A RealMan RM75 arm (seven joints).
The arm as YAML. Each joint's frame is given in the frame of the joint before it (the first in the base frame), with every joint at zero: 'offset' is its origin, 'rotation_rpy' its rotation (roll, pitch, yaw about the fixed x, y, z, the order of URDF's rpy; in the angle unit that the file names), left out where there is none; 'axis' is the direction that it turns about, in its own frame. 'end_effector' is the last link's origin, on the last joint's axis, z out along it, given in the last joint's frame.
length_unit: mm
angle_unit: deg
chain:
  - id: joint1
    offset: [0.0, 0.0, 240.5]
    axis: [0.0, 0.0, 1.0]
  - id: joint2
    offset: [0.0, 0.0, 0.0]
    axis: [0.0, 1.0, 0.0]
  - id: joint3
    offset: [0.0, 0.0, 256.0]
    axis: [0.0, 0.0, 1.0]
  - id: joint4
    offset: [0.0, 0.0, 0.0]
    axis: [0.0, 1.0, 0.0]
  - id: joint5
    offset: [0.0, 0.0, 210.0]
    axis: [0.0, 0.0, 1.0]
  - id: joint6
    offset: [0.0, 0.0, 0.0]
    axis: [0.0, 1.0, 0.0]
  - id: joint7
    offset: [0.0, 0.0, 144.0]
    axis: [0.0, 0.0, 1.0]
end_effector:
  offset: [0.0, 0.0, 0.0]
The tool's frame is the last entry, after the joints.
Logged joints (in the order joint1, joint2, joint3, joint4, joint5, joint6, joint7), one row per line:
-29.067 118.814 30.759 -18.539 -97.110 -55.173 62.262
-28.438 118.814 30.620 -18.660 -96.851 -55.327 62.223
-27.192 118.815 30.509 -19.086 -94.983 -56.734 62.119
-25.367 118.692 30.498 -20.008 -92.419 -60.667 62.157
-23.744 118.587 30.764 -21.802 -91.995 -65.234 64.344
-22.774 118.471 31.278 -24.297 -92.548 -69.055 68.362
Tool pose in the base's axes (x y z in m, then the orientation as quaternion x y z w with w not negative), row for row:
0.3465 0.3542 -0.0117 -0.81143 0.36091 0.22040 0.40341
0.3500 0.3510 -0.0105 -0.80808 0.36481 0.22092 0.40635
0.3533 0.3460 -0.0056 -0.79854 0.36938 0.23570 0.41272
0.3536 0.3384 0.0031 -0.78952 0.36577 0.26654 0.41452
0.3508 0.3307 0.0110 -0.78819 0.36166 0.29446 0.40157
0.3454 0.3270 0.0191 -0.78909 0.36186 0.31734 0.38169
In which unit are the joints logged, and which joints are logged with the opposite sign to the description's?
The joints are logged in degrees. Opposite sign: joint1, joint3.
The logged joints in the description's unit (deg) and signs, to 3 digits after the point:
29.067 118.814 -30.759 -18.539 -97.110 -55.173 62.262
28.438 118.814 -30.620 -18.660 -96.851 -55.327 62.223
27.192 118.815 -30.509 -19.086 -94.983 -56.734 62.119
25.367 118.692 -30.498 -20.008 -92.419 -60.667 62.157
23.744 118.587 -30.764 -21.802 -91.995 -65.234 64.344
22.774 118.471 -31.278 -24.297 -92.548 -69.055 68.362

